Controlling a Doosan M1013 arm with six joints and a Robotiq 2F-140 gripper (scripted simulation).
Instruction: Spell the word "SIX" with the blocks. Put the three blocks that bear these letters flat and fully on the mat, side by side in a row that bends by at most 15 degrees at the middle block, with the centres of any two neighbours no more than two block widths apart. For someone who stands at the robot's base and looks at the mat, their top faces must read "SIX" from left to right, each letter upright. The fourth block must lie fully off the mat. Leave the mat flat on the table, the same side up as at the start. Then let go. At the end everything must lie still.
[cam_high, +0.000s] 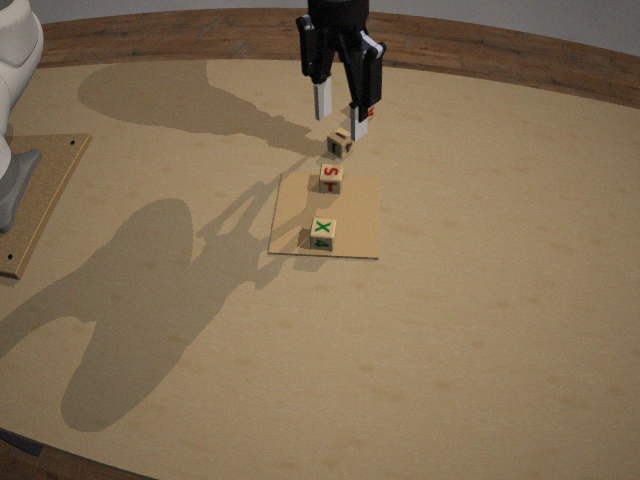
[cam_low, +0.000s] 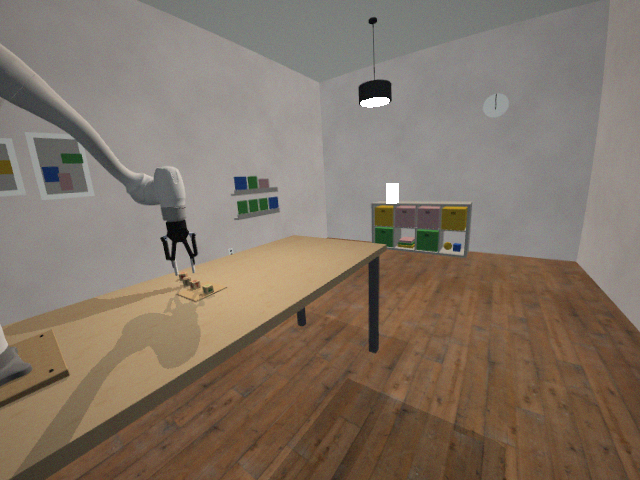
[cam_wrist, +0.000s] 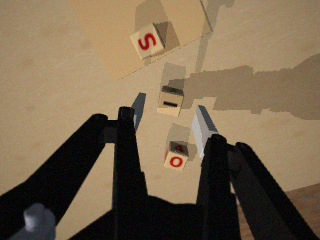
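The I block is 7 cm below my hand. Round my hand: O block (8 cm to the left, 7 cm below, 4 cm ahead); tan mat (12 cm to the right, 8 cm below, 2 cm behind); S block (8 cm to the right, 6 cm below, 2 cm behind).
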